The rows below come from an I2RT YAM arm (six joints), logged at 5 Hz.
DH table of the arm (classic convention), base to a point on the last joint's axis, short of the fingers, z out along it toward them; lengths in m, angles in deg. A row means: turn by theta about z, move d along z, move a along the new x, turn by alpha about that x. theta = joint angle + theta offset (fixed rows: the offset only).
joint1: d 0.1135  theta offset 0  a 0.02  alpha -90
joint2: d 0  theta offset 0  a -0.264  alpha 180
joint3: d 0  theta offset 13.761  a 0.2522  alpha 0
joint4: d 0  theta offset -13.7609  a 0.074  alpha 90
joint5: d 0  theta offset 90  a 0  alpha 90
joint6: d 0.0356  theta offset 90  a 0  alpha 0
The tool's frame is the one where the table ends.
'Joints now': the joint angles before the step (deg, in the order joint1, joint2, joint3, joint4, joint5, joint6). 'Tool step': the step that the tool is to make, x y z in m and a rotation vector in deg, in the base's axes. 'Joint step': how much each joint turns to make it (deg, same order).
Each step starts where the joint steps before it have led.
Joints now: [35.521, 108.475, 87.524, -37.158, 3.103, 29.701]
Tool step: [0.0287, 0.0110, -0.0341, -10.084, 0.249, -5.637]
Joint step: [-0.230, 9.975, 7.475, -3.678, 9.677, 0.855]
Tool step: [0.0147, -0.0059, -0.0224, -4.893, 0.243, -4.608]
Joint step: [-1.320, 4.314, 1.904, -0.959, 4.889, 1.472]
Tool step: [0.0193, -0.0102, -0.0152, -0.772, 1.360, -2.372]
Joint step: [-2.397, 3.897, 2.994, -0.662, -0.090, 0.010]
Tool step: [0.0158, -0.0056, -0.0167, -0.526, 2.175, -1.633]
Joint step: [-1.626, 4.328, 3.700, -1.581, -0.620, 0.240]
